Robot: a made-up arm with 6 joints.
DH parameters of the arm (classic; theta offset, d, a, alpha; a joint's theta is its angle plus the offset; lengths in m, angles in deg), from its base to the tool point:
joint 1: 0 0.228 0 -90
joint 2: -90 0 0.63 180
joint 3: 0 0 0 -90
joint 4: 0 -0.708 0 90
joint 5: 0 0.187 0 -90
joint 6: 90 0 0 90
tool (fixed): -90 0 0 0
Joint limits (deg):
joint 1: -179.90..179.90
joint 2: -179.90..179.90
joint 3: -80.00..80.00
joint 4: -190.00..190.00
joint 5: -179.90..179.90
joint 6: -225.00..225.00
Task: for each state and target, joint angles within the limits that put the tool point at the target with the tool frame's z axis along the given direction. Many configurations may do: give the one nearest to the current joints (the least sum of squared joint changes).
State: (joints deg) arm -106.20 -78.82 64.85 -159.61 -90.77 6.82
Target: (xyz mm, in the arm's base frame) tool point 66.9 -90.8 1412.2 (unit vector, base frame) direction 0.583 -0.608 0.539
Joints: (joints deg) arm -109.98 -28.35 44.65 -120.14 -131.58 -33.43
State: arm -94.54 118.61 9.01 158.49 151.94 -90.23
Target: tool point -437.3 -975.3 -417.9 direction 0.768 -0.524 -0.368
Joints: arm -123.92 97.34 40.83 165.95 143.39 -121.36
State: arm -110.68 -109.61 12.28 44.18 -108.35 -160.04
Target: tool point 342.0 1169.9 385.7 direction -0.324 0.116 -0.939
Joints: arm -112.59 -109.62 29.05 44.43 -111.92 -133.03
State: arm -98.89 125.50 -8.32 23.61 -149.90 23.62
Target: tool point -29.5 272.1 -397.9 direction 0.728 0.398 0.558
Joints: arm -126.11 131.18 -34.09 9.91 -138.43 28.30
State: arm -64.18 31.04 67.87 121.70 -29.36 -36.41
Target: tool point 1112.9 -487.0 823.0 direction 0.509 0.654 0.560
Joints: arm -27.10 57.21 63.95 113.11 -22.24 -54.50
